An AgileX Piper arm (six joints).
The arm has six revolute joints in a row. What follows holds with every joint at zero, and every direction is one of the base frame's.
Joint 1 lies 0.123 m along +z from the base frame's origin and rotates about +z.
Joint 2 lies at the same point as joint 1 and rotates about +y.
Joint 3 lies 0.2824 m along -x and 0.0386 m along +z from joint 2 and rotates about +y.
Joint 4 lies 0.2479 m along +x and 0.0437 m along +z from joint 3 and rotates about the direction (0.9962, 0, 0.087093).
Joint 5 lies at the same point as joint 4 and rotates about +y.
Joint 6 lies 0.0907 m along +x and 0.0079 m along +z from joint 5 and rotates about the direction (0.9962, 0, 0.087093).
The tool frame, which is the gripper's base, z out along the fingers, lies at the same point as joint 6; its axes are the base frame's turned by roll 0, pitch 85.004 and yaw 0 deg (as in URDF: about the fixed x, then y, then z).
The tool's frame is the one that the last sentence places.
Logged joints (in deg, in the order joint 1, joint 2, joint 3, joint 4, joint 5, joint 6), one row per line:
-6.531, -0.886, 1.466, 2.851, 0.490, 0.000
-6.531, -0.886, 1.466, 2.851, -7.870, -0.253
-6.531, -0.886, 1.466, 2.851, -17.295, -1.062
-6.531, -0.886, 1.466, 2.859, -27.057, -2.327
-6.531, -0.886, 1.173, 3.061, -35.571, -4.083
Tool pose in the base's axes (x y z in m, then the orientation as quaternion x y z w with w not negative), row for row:
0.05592, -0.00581, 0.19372, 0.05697, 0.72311, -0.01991, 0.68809
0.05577, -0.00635, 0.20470, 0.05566, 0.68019, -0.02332, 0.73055
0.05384, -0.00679, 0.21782, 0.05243, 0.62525, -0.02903, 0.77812
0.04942, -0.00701, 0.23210, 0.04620, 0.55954, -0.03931, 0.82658
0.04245, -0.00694, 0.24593, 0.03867, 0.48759, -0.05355, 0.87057
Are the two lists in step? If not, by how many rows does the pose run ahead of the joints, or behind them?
The pose runs 1 row behind the joints: the pose in row i belongs to the joints in row i - 1.
